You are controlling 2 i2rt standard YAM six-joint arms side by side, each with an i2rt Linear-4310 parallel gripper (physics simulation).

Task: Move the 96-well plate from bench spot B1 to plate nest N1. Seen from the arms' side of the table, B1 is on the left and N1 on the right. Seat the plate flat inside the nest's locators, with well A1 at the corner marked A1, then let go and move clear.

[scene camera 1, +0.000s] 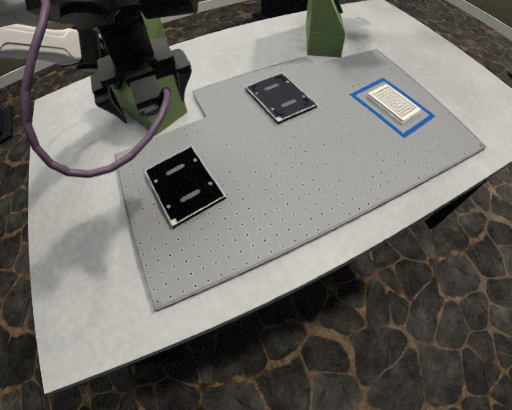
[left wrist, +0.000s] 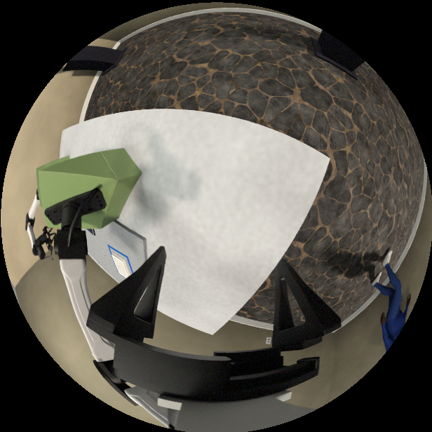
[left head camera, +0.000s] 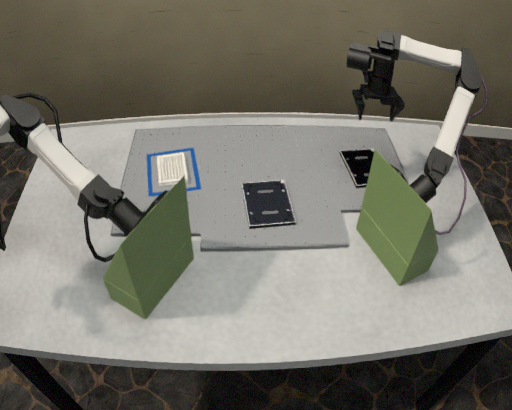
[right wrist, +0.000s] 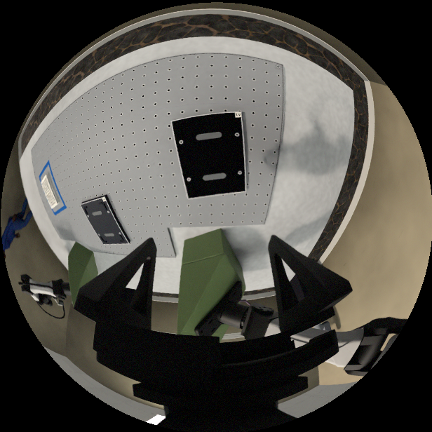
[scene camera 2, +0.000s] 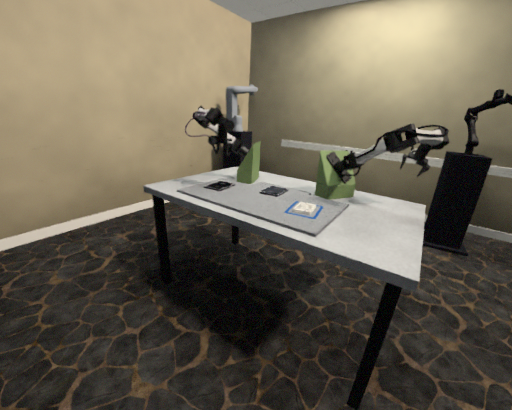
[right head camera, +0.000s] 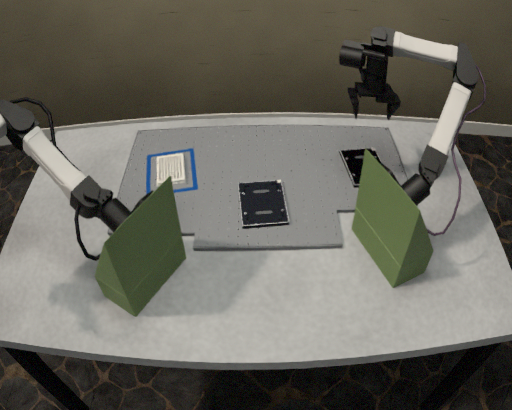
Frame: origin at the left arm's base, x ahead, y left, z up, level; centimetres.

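Where they show: left gripper, between the fingertips: (scene camera 2: pixel 408 173); right gripper, between the fingertips: (left head camera: pixel 375 120) (scene camera 2: pixel 222 155) (right head camera: pixel 371 118); left arm's base, origin of its link: (scene camera 2: pixel 338 167).
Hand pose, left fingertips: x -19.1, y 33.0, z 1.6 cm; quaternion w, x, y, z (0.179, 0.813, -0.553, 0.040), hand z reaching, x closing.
Note:
Things, the pixels of their top centre, and the offset from my left fingertips. "spot": a spot on its surface instead. Level surfaces: height alone.
- white 96-well plate, centre of its top: (left head camera: pixel 171 167) (scene camera 1: pixel 394 101) (right head camera: pixel 170 167) (scene camera 2: pixel 304 206) dx +56.8, dy -25.2, dz -16.9 cm
- B1, a spot on its surface: (scene camera 1: pixel 377 115) (left head camera: pixel 195 166) spot: dx +60.1, dy -31.6, dz -18.3 cm
- black nest N1, centre of its top: (scene camera 1: pixel 181 181) (right head camera: pixel 365 164) (left head camera: pixel 365 164) (scene camera 2: pixel 219 184) dx +72.3, dy -81.5, dz -16.7 cm
- second black nest, centre of its top: (right head camera: pixel 262 200) (left head camera: pixel 267 200) (scene camera 1: pixel 280 93) (scene camera 2: pixel 274 189) dx +49.6, dy -55.3, dz -16.7 cm
- perforated grey board, height of its surface: dz -18.3 cm
The white 96-well plate (left head camera: pixel 171 168) (right head camera: pixel 170 168) (scene camera 1: pixel 395 102) (scene camera 2: pixel 304 208) (right wrist: pixel 49 191) lies flat inside the blue outline of B1 (left head camera: pixel 197 170) (scene camera 1: pixel 377 115), at the left in both head views. The black nest N1 (left head camera: pixel 355 167) (scene camera 1: pixel 184 184) (scene camera 2: pixel 219 185) (right wrist: pixel 210 157) at the right holds no plate; its small white corner label shows at the upper right in the right wrist view. My right gripper (left head camera: pixel 376 118) (right head camera: pixel 372 117) (right wrist: pixel 211 242) is open and empty, raised high above the board, fingers down. My left gripper (scene camera 2: pixel 411 171) (left wrist: pixel 224 258) is open and empty, away from the plate.
A second black nest (left head camera: pixel 269 202) (scene camera 1: pixel 281 97) (right wrist: pixel 106 220) sits mid-board between B1 and N1. Two green wedge-shaped arm mounts (left head camera: pixel 155 250) (left head camera: pixel 397 225) stand on the table's arm side. The perforated grey board (left head camera: pixel 225 150) carries the stations. A purple cable (scene camera 1: pixel 85 172) hangs from the right arm.

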